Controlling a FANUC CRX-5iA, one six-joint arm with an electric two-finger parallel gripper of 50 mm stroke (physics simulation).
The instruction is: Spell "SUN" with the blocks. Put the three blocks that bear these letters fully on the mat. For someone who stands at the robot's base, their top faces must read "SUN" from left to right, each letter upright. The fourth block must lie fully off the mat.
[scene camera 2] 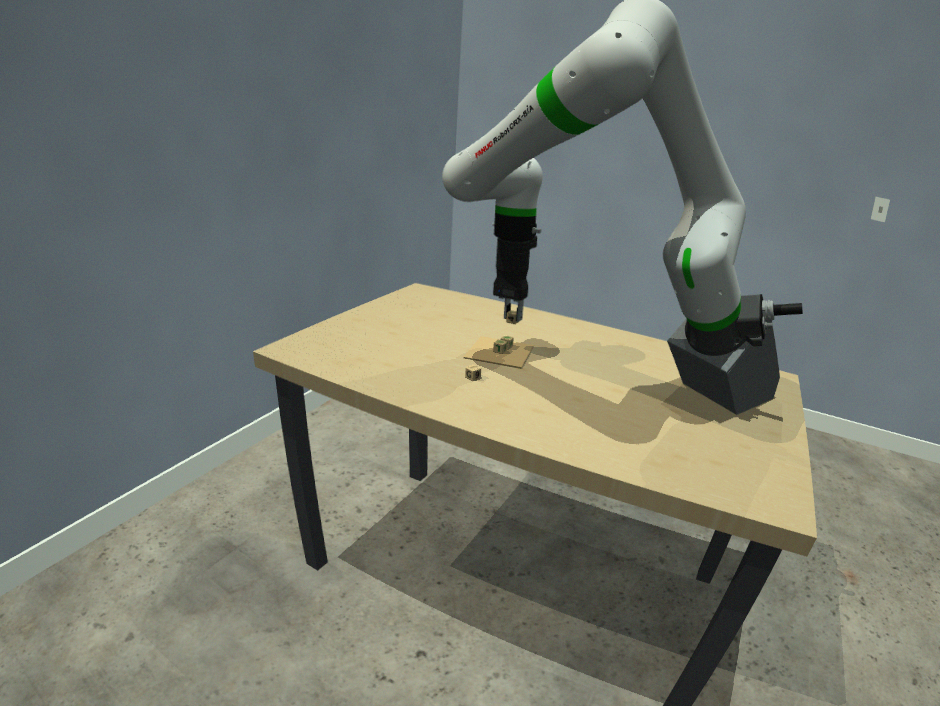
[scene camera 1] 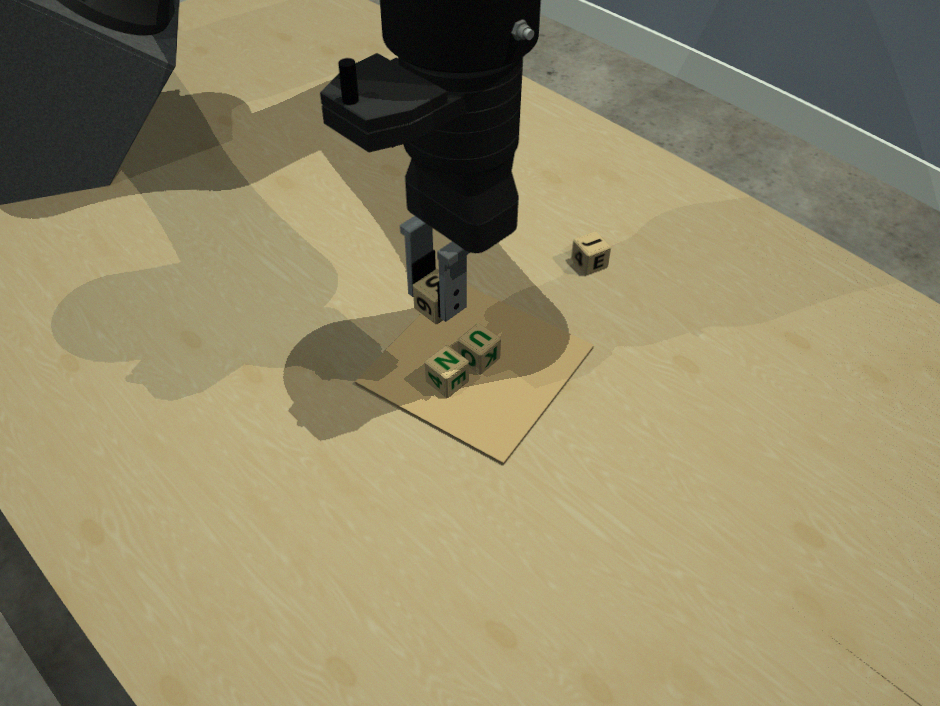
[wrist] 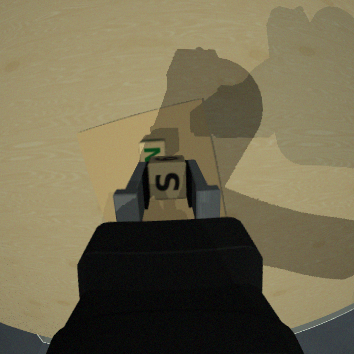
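My gripper (scene camera 1: 436,297) (scene camera 2: 513,313) (wrist: 166,174) is shut on the S block (scene camera 1: 425,305) (scene camera 2: 512,316) (wrist: 167,180), its black S facing up. It holds the block in the air, over the mat in the wrist view. The mat (scene camera 1: 504,433) (scene camera 2: 516,362) (wrist: 110,145) bears the green N block (scene camera 1: 446,370) (scene camera 2: 499,346) (wrist: 151,150) and the green U block (scene camera 1: 479,348) (scene camera 2: 508,341), close beside each other, letters up. The U block is hidden in the wrist view. The fourth block (scene camera 1: 591,254) (scene camera 2: 473,373) lies off the mat, with a black J- or L-like mark on top.
The wooden table (scene camera 1: 341,547) (scene camera 2: 364,341) carries the mat and blocks. The robot's dark base mount (scene camera 1: 68,106) (scene camera 2: 729,372) stands at one end of the table. Arm shadows fall across the table and part of the mat.
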